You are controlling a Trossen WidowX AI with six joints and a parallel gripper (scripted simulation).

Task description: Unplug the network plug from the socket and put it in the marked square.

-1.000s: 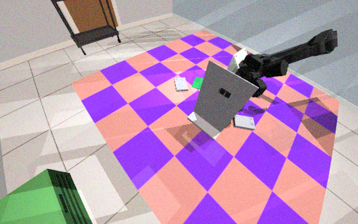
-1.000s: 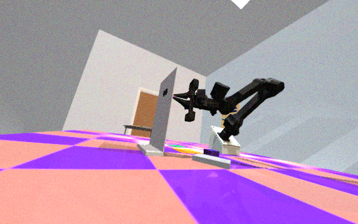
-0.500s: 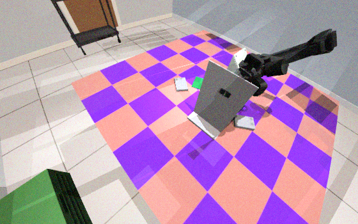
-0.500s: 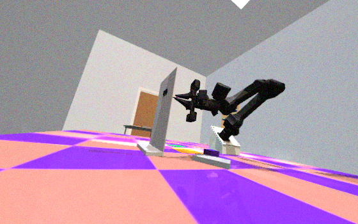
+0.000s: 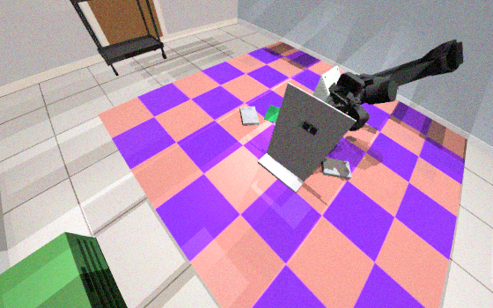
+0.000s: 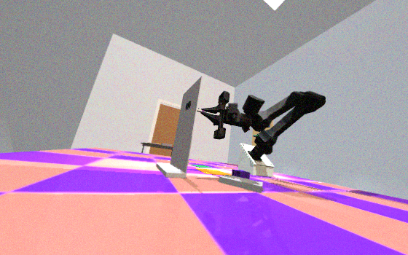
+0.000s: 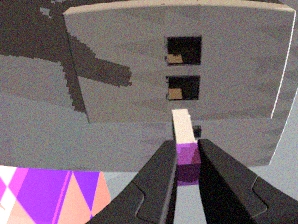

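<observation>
Right now the orange marked square is 230 mm below my gripper tip, 120 mm behind it and 40 mm to the right of it. Round my gripper tip: green square: 230 mm below, 190 mm to the right, 160 mm behind; grey upright panel: 90 mm below, 60 mm ahead; network plug: right at my gripper tip.
</observation>
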